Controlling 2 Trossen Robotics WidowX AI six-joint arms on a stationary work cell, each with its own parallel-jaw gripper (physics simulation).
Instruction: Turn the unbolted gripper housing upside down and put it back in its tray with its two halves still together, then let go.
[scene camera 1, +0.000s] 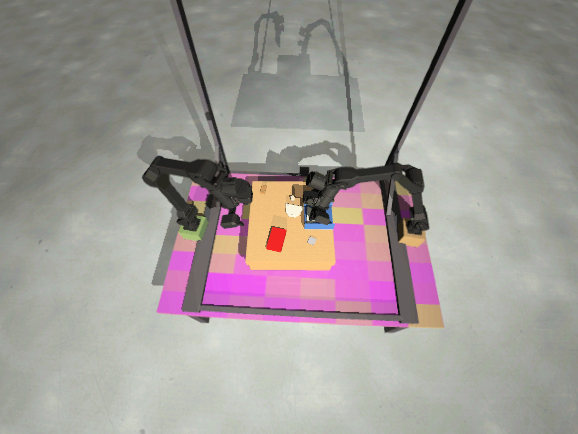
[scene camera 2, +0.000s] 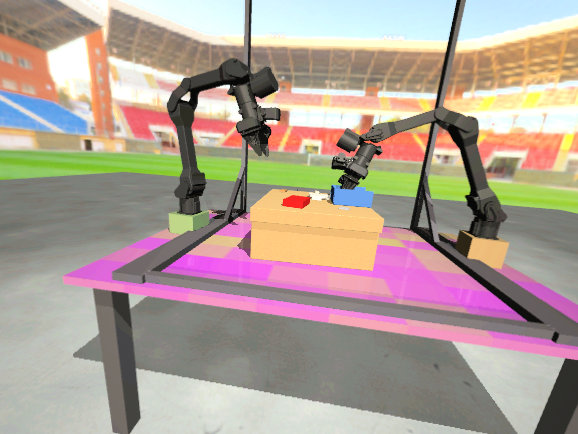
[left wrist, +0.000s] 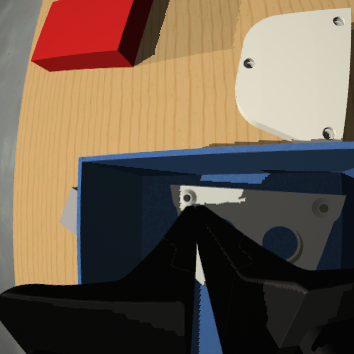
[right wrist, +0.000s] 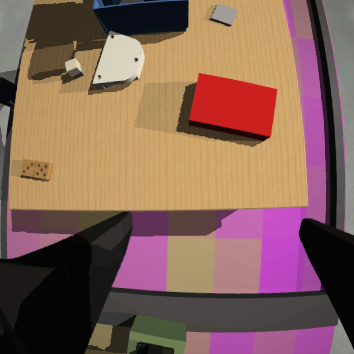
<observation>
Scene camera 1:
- wooden block: 268, 210
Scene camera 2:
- my left gripper: 339, 198
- my right gripper: 264, 156
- blue tray: 359, 197
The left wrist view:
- my left gripper: 194, 213
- blue tray: 124, 206
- red block: 66, 42, on the wooden block
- wooden block: 179, 94
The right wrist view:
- my right gripper: 217, 223
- blue tray: 124, 24
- red block: 222, 104
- wooden block: 128, 147
</observation>
